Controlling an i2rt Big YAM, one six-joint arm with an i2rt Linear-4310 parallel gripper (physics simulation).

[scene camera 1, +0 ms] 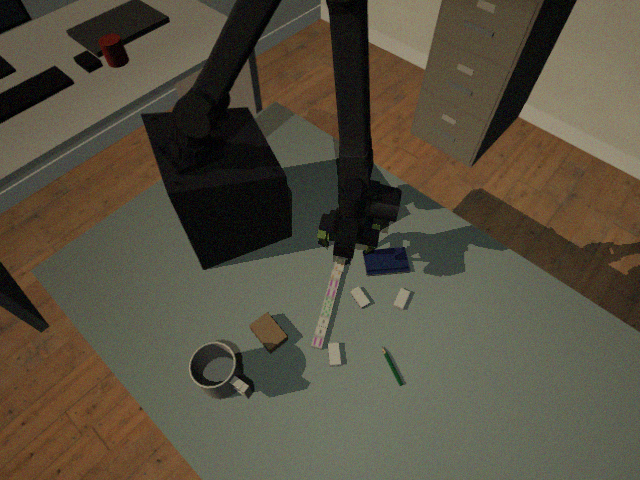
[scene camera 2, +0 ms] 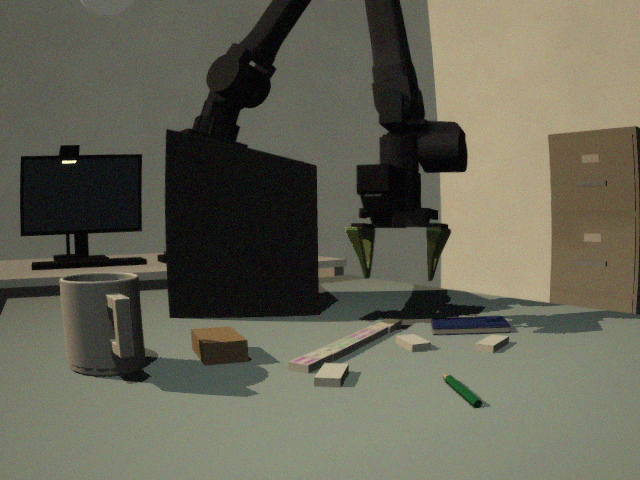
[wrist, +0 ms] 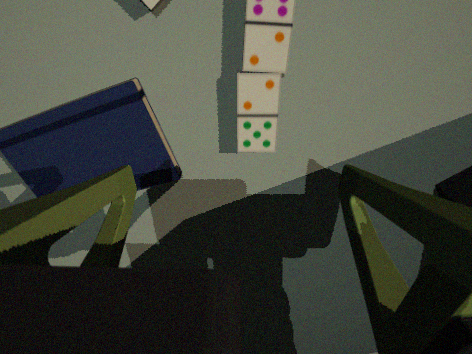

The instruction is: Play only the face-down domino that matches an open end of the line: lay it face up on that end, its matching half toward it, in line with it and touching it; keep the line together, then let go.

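Seen in the pictures: gripper, fingertip midpoint: (scene camera 2: 398, 279) (wrist: 237, 176); arm's base, origin of the base link: (scene camera 1: 190, 155) (scene camera 2: 210, 146).
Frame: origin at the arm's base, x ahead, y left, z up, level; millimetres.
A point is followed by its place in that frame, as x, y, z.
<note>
A face-up domino (scene camera 2: 391, 324) {322, 169, -286} (wrist: 257, 95) {314, 163, -286} lies flat at the far end of the line (scene camera 1: 326, 307) {374, 58, -285} (scene camera 2: 346, 343) {382, 59, -285} (wrist: 265, 50). Its orange two-half faces the line's orange two-half, and its green five-half points away. In the wrist view the two ends appear to touch, with a slight sideways offset. My gripper (scene camera 2: 399, 279) {314, 185, -223} (wrist: 237, 176) {314, 185, -223} is open and empty, raised above the table near that end, fingers wide apart. Three face-down dominoes, one (scene camera 1: 360, 297) {413, 138, -286} (scene camera 2: 413, 342) {425, 129, -286}, another (scene camera 1: 402, 298) {487, 212, -286} (scene camera 2: 492, 343) {498, 198, -286} and a third (scene camera 1: 334, 353) {469, -8, -286} (scene camera 2: 331, 374) {482, -16, -286}, lie beside the line.
A dark blue notebook (scene camera 1: 386, 261) {389, 263, -286} (scene camera 2: 470, 325) {404, 249, -286} (wrist: 95, 135) {386, 244, -286} lies near the line's far end. A brown block (scene camera 1: 268, 331) {330, -87, -269} (scene camera 2: 219, 345) {367, -96, -273} and a grey mug (scene camera 1: 219, 390) {376, -250, -221} (scene camera 2: 85, 325) {376, -250, -238} stand left of the line. A green pencil (scene camera 1: 392, 367) {583, 65, -288} (scene camera 2: 462, 391) {592, 60, -289} lies to the front right.
</note>
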